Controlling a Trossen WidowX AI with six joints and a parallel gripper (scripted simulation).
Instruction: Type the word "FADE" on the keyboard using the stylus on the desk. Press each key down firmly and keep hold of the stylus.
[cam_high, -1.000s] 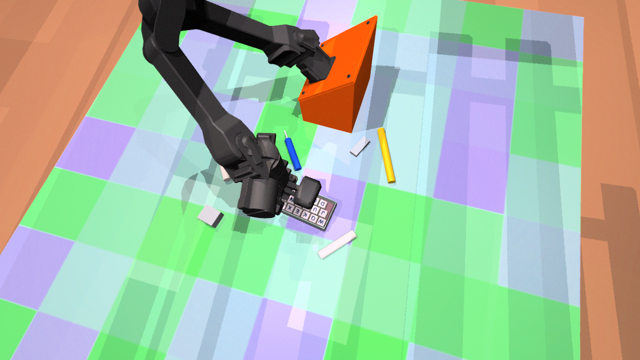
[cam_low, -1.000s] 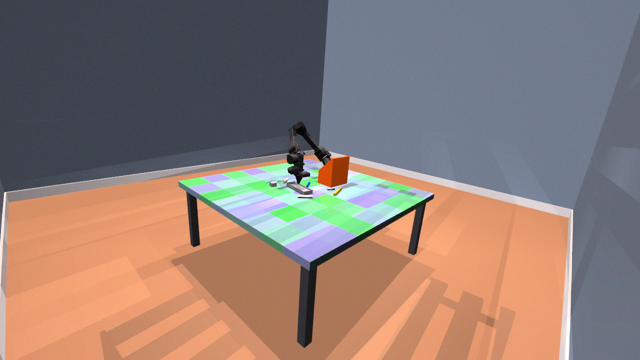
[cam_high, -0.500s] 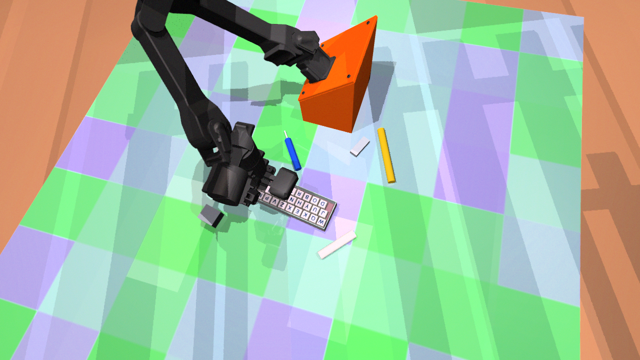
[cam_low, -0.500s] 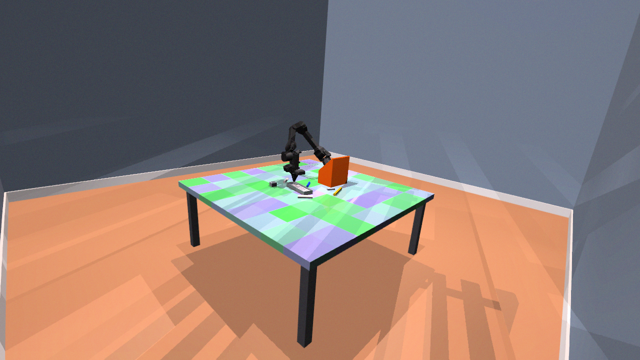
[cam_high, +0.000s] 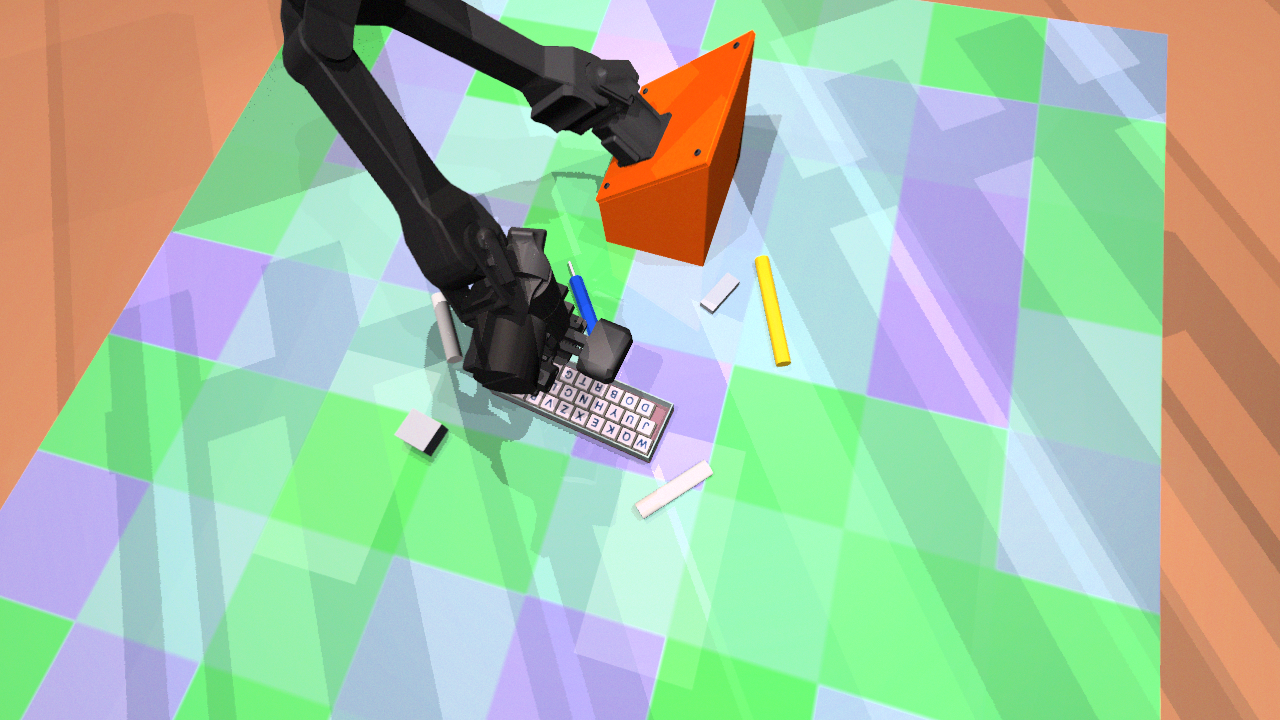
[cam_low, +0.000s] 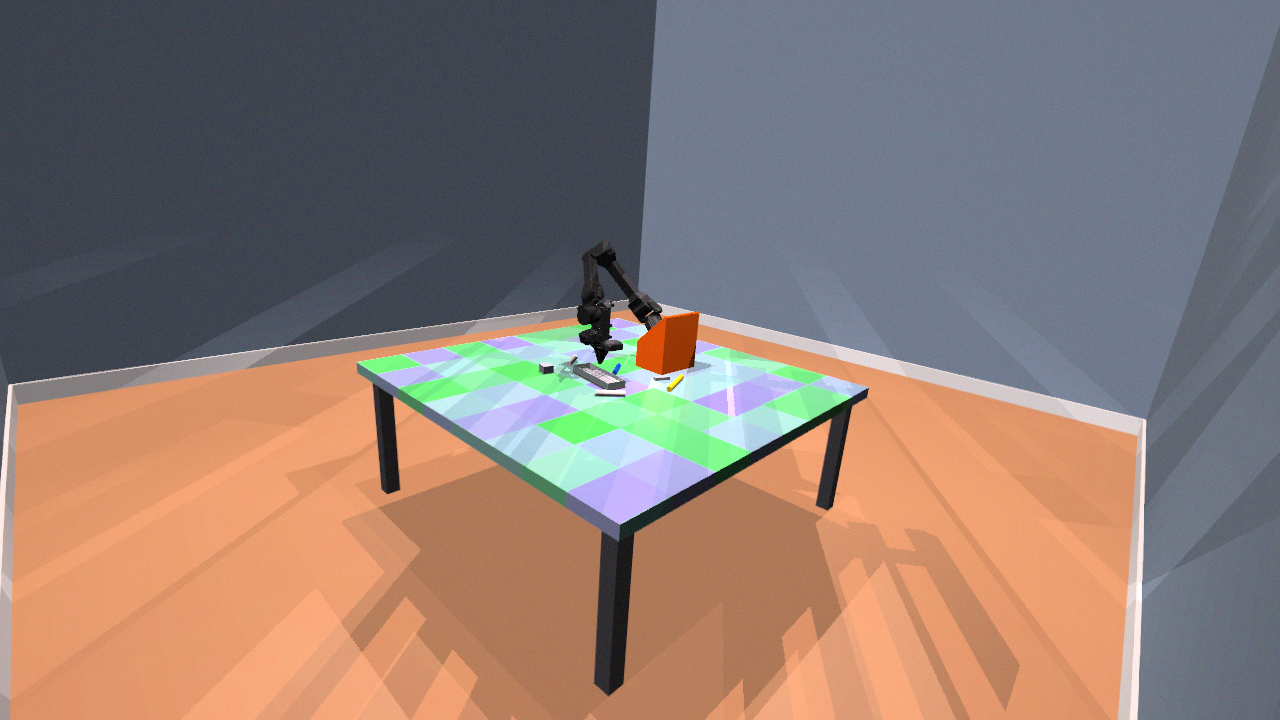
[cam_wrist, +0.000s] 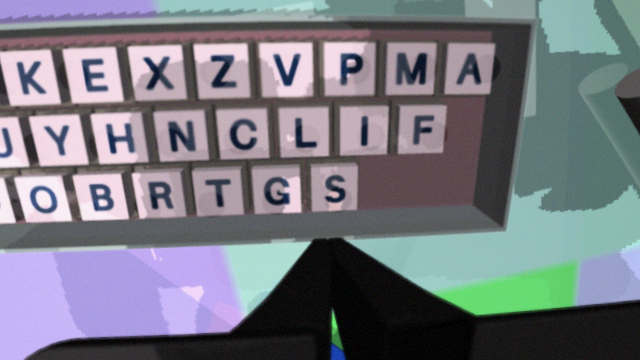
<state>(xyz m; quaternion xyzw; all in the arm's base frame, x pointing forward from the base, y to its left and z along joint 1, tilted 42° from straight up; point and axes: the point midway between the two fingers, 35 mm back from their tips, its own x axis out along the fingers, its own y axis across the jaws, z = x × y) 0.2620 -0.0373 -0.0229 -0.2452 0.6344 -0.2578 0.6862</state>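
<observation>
The blue stylus is 11 cm behind my gripper tip, 3 cm to the right of it and 3 cm below it. The rest, counted from my gripper tip: grey cube 14 cm ahead, 12 cm to the right, 3 cm below; yellow rod 16 cm behind, 22 cm to the left, 3 cm below.
</observation>
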